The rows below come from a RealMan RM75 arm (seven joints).
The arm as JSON. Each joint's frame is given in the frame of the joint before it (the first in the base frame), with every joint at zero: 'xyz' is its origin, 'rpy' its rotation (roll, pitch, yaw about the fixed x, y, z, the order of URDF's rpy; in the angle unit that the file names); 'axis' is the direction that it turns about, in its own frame. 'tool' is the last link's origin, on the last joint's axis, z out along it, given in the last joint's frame.
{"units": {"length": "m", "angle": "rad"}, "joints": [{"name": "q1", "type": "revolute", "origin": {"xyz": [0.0, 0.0, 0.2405], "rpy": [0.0, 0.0, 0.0]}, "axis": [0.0, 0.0, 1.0]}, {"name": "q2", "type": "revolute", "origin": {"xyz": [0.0, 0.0, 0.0], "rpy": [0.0, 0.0, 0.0]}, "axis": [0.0, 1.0, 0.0]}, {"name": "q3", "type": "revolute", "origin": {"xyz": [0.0, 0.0, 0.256], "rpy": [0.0, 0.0, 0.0]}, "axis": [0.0, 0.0, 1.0]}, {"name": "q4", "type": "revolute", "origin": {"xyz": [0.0, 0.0, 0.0], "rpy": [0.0, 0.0, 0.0]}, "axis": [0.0, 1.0, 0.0]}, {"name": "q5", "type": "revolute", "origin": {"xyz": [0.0, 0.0, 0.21], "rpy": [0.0, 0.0, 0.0]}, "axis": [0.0, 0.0, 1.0]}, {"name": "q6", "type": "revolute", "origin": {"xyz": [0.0, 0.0, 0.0], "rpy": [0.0, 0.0, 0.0]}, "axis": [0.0, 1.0, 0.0]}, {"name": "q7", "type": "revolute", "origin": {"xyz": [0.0, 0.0, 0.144], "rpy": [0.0, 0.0, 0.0]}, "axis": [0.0, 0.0, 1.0]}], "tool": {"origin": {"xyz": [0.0, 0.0, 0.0], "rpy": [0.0, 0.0, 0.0]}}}
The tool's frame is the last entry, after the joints.
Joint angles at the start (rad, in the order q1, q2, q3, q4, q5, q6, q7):
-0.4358 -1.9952 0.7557 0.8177 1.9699 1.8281 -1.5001
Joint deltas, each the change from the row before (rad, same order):
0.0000 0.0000 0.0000 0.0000 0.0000 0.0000 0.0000
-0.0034 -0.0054 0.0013 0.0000 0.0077 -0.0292 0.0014
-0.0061 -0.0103 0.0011 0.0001 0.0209 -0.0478 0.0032
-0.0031 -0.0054 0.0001 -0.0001 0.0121 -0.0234 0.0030
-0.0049 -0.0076 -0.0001 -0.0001 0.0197 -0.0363 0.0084
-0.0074 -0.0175 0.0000 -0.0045 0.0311 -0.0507 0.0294
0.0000 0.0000 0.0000 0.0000 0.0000 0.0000 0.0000
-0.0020 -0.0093 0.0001 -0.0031 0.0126 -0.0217 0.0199
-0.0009 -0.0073 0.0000 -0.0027 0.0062 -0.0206 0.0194
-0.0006 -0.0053 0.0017 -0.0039 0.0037 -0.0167 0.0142
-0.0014 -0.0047 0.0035 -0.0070 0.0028 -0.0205 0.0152
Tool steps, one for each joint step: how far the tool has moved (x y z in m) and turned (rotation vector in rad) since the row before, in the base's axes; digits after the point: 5 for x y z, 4 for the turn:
0.00000 0.00000 0.00000 0.0000 0.0000 0.0000
-0.00079 0.00367 -0.00273 0.0159 0.0145 0.0095
-0.00190 0.00551 -0.00521 0.0223 0.0293 0.0156
-0.00110 0.00255 -0.00269 0.0106 0.0158 0.0065
-0.00196 0.00395 -0.00378 0.0178 0.0272 0.0064
-0.00207 0.00422 -0.00867 0.0224 0.0381 -0.0058
0.00000 0.00000 0.00000 0.0000 0.0000 0.0000
-0.00090 0.00115 -0.00454 0.0101 0.0160 -0.0079
-0.00078 0.00132 -0.00332 0.0135 0.0124 -0.0082
-0.00068 0.00089 -0.00290 0.0090 0.0090 -0.0051
-0.00088 0.00122 -0.00334 0.0096 0.0103 -0.0045

